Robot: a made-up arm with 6 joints.
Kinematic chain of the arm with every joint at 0, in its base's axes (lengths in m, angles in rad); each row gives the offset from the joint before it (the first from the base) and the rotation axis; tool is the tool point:
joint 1: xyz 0 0 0.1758 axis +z
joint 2: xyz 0 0.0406 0 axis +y
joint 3: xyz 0 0 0.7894 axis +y
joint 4: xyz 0 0 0.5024 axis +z
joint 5: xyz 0 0 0 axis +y
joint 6: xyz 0 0 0.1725 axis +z
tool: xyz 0 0 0
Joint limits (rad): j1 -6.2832..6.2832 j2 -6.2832..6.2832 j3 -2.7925..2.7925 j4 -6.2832..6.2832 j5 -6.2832..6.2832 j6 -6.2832..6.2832
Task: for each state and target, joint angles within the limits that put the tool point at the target. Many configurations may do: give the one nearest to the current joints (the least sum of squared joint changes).
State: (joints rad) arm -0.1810 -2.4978 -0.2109 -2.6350 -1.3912 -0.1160
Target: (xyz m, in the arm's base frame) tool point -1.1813 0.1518 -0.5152
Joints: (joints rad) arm -0.0328 -2.1494 -0.1259 -2.6708 -1.1822 -0.1160
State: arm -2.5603 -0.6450 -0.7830 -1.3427 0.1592 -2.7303
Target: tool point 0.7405 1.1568 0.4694
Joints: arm -2.1305 -1.1009 -0.5747 -1.3356 0.1631 -2.7303
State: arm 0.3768 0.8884 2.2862 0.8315 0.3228 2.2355
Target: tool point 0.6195 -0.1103 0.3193
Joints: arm -0.2805 0.3886 2.2098 0.8094 0.2009 2.2355
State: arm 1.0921 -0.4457 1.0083 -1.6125 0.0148 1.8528
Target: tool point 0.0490 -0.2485 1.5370
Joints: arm 1.7043 -0.4696 0.6326 -1.6357 0.3319 1.8528
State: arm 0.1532 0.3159 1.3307 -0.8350 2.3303 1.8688
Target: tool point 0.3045 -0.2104 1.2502
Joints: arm -0.3246 0.0191 0.6912 -1.1025 1.9517 1.8688
